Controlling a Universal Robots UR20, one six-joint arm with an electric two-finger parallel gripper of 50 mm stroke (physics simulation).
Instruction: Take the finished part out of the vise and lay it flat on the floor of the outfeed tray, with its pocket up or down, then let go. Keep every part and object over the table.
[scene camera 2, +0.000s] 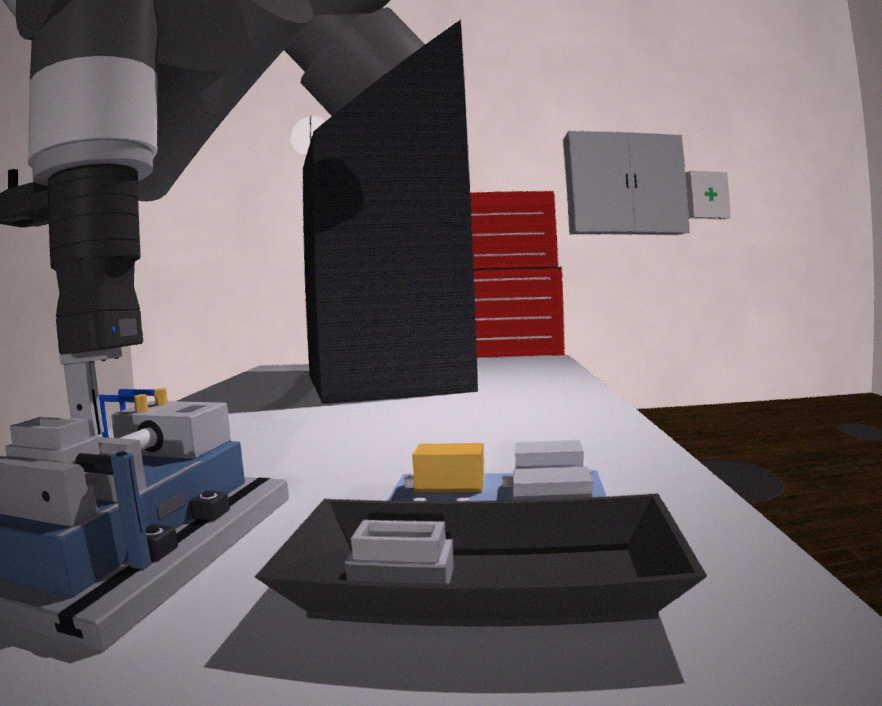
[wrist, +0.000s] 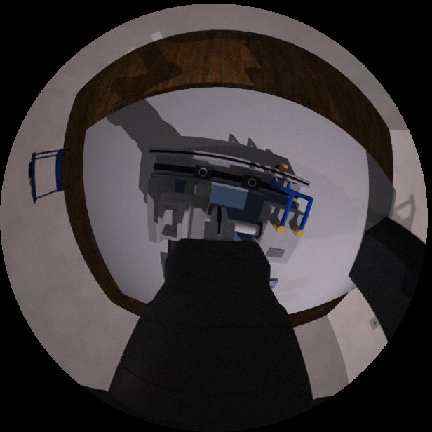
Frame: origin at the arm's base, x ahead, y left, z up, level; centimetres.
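Seen in the pictures: gripper, fingertip midpoint: (scene camera 2: 89, 434).
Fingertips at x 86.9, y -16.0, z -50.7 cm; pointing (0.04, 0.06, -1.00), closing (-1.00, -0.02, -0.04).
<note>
Offsets run from my fingertips to a thing's top centre. "spot": to the spot under its first point.
The finished part @(dx +6.1, dy +0.5, dz +2.2 cm) (scene camera 2: 50, 434) (wrist: 171, 222), pale grey with its pocket up, sits in the vise @(dx -0.4, dy +1.2, dz +0.6 cm) (scene camera 2: 44, 489) (wrist: 155, 215) at the left of the scene view. My gripper (scene camera 2: 91, 429) (wrist: 218, 214) is shut and empty. It points down beside the part, on the side towards the vise's round spindle @(spot: dx -3.7, dy +2.8, dz -1.0 cm) (scene camera 2: 139, 437) (wrist: 245, 229); its fingertips are partly hidden behind the vise in the scene view. The dark outfeed tray (scene camera 2: 478, 599) stands to the right of the vise in the scene view. A similar grey part @(dx +5.9, dy +25.1, dz -4.6 cm) (scene camera 2: 400, 566) lies in its left end, pocket up.
A blue plate @(dx -10.3, dy +31.7, dz -8.5 cm) (scene camera 2: 498, 485) behind the tray bears a yellow block @(dx -15.2, dy +27.7, dz -4.9 cm) (scene camera 2: 447, 467) and grey parts @(spot: dx -3.7, dy +35.5, dz -4.9 cm) (scene camera 2: 550, 482). A tall black panel (scene camera 2: 397, 257) stands further back. Blue tubes with yellow ends @(spot: dx -11.8, dy -1.1, dz +1.3 cm) (scene camera 2: 139, 394) (wrist: 287, 212) rise near the vise's grey end block @(dx -9.7, dy +3.0, dz +0.3 cm) (scene camera 2: 176, 426) (wrist: 275, 242).
</note>
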